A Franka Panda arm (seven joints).
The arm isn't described. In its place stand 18 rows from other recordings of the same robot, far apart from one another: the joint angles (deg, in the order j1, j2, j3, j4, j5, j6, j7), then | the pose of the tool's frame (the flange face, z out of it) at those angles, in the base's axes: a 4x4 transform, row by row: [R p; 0 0 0 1], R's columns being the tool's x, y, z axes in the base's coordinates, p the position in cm.
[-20.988 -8.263 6.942 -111.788 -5.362 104.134 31.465] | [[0.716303 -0.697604 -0.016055 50.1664], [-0.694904 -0.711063 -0.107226 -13.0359], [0.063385 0.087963 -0.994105 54.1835], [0 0 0 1]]
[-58.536 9.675 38.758 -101.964 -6.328 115.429 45.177] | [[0.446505 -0.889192 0.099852 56.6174], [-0.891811 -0.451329 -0.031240 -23.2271], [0.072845 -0.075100 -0.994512 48.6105], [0 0 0 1]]
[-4.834 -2.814 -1.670 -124.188 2.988 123.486 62.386] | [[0.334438 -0.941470 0.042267 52.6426], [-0.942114 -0.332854 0.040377 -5.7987], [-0.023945 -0.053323 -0.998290 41.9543], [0 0 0 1]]
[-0.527 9.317 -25.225 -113.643 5.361 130.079 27.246] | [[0.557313 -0.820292 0.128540 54.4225], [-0.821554 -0.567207 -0.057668 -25.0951], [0.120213 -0.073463 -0.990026 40.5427], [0 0 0 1]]
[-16.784 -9.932 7.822 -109.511 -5.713 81.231 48.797] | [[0.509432 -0.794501 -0.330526 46.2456], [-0.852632 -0.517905 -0.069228 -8.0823], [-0.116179 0.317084 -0.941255 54.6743], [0 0 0 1]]
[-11.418 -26.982 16.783 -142.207 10.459 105.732 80.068] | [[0.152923 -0.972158 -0.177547 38.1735], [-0.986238 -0.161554 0.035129 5.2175], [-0.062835 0.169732 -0.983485 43.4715], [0 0 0 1]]
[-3.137 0.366 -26.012 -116.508 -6.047 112.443 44.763] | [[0.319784 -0.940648 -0.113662 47.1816], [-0.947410 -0.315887 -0.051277 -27.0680], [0.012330 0.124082 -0.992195 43.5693], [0 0 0 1]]
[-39.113 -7.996 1.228 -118.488 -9.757 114.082 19.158] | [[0.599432 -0.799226 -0.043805 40.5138], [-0.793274 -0.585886 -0.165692 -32.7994], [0.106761 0.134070 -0.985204 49.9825], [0 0 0 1]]
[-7.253 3.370 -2.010 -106.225 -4.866 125.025 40.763] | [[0.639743 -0.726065 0.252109 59.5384], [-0.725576 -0.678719 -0.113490 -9.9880], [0.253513 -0.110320 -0.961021 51.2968], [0 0 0 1]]
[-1.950 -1.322 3.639 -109.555 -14.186 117.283 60.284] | [[0.576881 -0.798489 0.172117 57.0127], [-0.769262 -0.601945 -0.214238 0.3648], [0.274672 -0.008813 -0.961498 51.8783], [0 0 0 1]]
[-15.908 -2.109 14.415 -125.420 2.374 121.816 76.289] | [[0.189071 -0.981615 -0.026154 52.2195], [-0.981467 -0.189755 0.026739 -1.1236], [-0.031211 0.020613 -0.999300 40.0029], [0 0 0 1]]
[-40.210 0.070 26.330 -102.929 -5.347 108.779 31.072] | [[0.720381 -0.689207 0.077754 55.5557], [-0.680941 -0.724099 -0.109541 -14.4404], [0.131798 0.025965 -0.990936 54.5695], [0 0 0 1]]
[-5.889 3.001 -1.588 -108.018 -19.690 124.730 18.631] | [[0.924406 -0.314406 0.215921 59.1902], [-0.240772 -0.920092 -0.308964 -9.0259], [0.295807 0.233621 -0.926239 50.2527], [0 0 0 1]]
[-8.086 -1.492 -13.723 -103.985 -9.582 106.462 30.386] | [[0.644861 -0.764244 0.009238 51.7042], [-0.752265 -0.636796 -0.169079 -22.2209], [0.135100 0.102083 -0.985559 54.8424], [0 0 0 1]]
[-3.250 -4.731 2.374 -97.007 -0.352 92.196 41.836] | [[0.734842 -0.678236 -0.001613 53.0942], [-0.678218 -0.734799 -0.009532 -0.7867], [0.005279 0.008098 -0.999953 61.4755], [0 0 0 1]]
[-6.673 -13.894 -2.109 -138.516 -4.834 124.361 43.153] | [[0.654522 -0.755944 -0.012219 44.8838], [-0.755134 -0.652858 -0.059582 -7.2757], [0.037063 0.048225 -0.998149 40.1892], [0 0 0 1]]
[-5.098 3.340 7.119 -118.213 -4.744 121.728 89.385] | [[0.088869 -0.996017 0.007237 55.9348], [-0.994029 -0.089149 -0.062925 1.5387], [0.063319 -0.001601 -0.997992 40.6640], [0 0 0 1]]
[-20.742 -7.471 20.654 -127.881 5.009 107.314 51.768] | [[0.562492 -0.793407 -0.232612 47.5918], [-0.809588 -0.585645 0.039840 0.7906], [-0.167837 0.165911 -0.971753 40.5588], [0 0 0 1]]
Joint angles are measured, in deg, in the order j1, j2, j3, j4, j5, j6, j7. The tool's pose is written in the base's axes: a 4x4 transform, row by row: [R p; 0 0 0 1], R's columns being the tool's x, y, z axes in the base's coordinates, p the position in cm. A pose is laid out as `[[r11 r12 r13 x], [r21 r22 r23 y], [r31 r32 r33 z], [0 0 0 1]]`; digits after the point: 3 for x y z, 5 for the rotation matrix.
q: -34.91, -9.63, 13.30, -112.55, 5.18, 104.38, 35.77
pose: [[0.51869 -0.85409 0.03860 48.206], [-0.85488 -0.51748 0.03741 -17.594], [-0.01198 -0.05240 -0.99855 54.579], [0 0 0 1]]
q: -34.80, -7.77, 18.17, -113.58, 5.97, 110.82, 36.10
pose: [[0.57662 -0.81152 0.09456 51.131], [-0.81643 -0.57670 0.02925 -13.811], [0.03079 -0.09407 -0.99509 52.945], [0 0 0 1]]
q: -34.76, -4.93, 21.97, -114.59, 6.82, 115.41, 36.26
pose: [[0.61861 -0.77789 0.11055 53.301], [-0.78521 -0.61703 0.05209 -10.895], [0.02770 -0.11903 -0.99250 50.247], [0 0 0 1]]
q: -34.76, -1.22, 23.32, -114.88, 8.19, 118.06, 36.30
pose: [[0.62583 -0.77348 0.10034 54.765], [-0.77981 -0.61806 0.09944 -10.197], [-0.01490 -0.14048 -0.98997 47.167], [0 0 0 1]]
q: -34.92, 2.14, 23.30, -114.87, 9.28, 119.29, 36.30
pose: [[0.61368 -0.78566 0.07830 55.565], [-0.78689 -0.60045 0.14237 -10.780], [-0.06484 -0.14898 -0.98671 44.381], [0 0 0 1]]
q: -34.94, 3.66, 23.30, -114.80, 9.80, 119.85, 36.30
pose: [[0.60806 -0.79083 0.06963 55.920], [-0.78914 -0.59252 0.16179 -10.965], [-0.08669 -0.15333 -0.98437 43.156], [0 0 0 1]]
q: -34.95, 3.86, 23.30, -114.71, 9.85, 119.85, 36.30
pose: [[0.60746 -0.79138 0.06857 55.980], [-0.78931 -0.59165 0.16415 -10.999], [-0.08933 -0.15384 -0.98405 43.049], [0 0 0 1]]
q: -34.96, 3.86, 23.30, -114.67, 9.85, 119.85, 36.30
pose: [[0.60737 -0.79139 0.06928 55.992], [-0.78944 -0.59152 0.16399 -11.012], [-0.08880 -0.15429 -0.98403 43.081], [0 0 0 1]]
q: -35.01, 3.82, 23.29, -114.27, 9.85, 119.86, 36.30
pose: [[0.60702 -0.79095 0.07692 56.119], [-0.79037 -0.59081 0.16205 -11.106], [-0.08273 -0.15917 -0.98378 43.447], [0 0 0 1]]
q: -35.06, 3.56, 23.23, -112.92, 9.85, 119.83, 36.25
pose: [[0.60768 -0.78746 0.10310 56.514], [-0.79185 -0.59082 0.15462 -11.309], [-0.06084 -0.17560 -0.98258 44.793], [0 0 0 1]]
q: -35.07, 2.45, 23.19, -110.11, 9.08, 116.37, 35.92
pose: [[0.62334 -0.77485 0.10514 56.585], [-0.78072 -0.60916 0.13930 -11.253], [-0.04389 -0.16892 -0.98465 47.591], [0 0 0 1]]
